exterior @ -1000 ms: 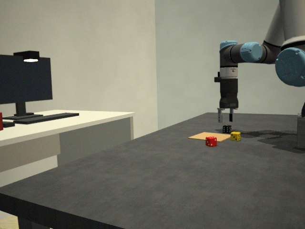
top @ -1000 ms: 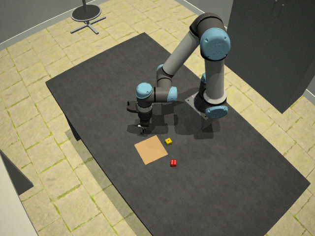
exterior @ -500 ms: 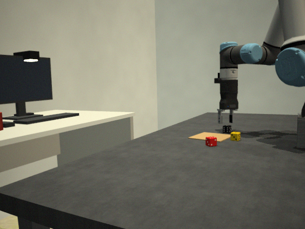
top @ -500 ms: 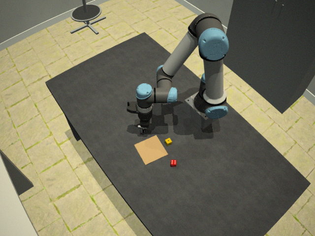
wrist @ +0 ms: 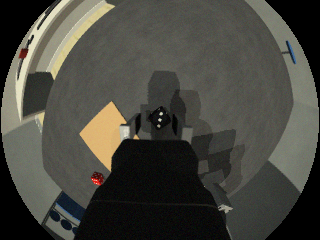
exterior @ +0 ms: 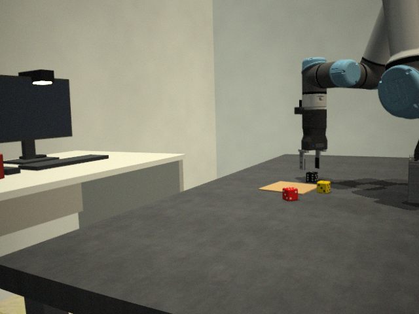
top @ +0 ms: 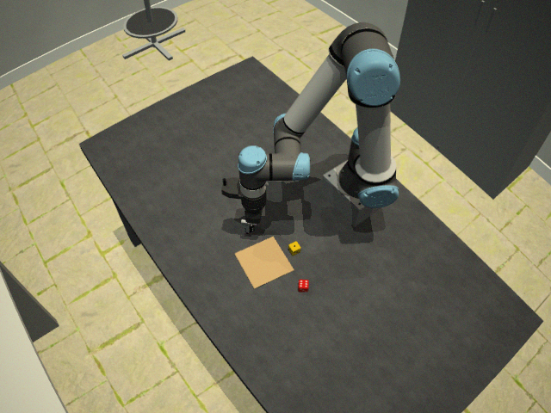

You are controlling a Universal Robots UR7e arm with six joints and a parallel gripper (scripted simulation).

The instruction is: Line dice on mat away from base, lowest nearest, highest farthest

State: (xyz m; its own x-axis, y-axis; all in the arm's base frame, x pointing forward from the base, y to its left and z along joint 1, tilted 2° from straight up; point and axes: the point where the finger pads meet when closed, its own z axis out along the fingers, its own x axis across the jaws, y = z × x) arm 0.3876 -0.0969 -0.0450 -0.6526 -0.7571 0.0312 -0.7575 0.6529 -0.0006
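The black die lies 10 mm behind my hand and 40 mm below it. Round my hand: tan mat: 20 mm ahead, 130 mm to the left, 60 mm below; then yellow die: 90 mm behind, 150 mm to the left, 40 mm below; then red die: 30 mm behind, 270 mm to the left, 40 mm below.
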